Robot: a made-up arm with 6 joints.
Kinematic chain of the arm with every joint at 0, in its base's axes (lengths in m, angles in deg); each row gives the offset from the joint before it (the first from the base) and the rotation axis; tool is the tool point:
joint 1: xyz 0 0 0.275 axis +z
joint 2: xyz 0 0 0 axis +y
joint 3: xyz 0 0 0.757 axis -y
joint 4: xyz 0 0 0 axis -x
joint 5: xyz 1.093 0 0 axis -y
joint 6: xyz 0 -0.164 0 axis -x
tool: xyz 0 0 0
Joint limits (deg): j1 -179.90..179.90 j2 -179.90..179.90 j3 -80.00..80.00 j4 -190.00..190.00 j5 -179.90..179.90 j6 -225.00..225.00
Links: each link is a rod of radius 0.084 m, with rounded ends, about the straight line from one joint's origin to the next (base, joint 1, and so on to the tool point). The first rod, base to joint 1, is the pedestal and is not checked.
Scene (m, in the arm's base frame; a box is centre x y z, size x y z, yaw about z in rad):
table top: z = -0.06
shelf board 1: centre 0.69 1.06 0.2 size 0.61 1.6 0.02 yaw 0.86
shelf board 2: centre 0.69 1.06 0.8 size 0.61 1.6 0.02 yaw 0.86
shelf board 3: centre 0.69 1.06 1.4 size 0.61 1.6 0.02 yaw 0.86
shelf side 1: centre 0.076 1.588 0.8 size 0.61 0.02 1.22 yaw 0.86
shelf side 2: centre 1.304 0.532 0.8 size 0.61 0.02 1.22 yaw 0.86
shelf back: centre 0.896 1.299 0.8 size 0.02 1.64 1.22 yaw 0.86
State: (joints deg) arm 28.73 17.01 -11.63 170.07 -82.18 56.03
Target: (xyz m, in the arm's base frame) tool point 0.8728 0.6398 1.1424
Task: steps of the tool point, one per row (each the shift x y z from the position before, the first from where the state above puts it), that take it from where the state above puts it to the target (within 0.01 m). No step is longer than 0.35 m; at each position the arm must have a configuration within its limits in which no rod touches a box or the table.
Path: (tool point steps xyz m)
1: -0.0837 -0.1266 0.0276
2: -0.0984 -0.1129 0.0001
3: -0.1069 -0.0960 -0.0276
4: 0.0416 0.0225 0.3152
5: -0.0637 -0.0117 0.3275
6: 0.1117 0.1128 0.0165
7: 0.1026 0.1360 -0.0167

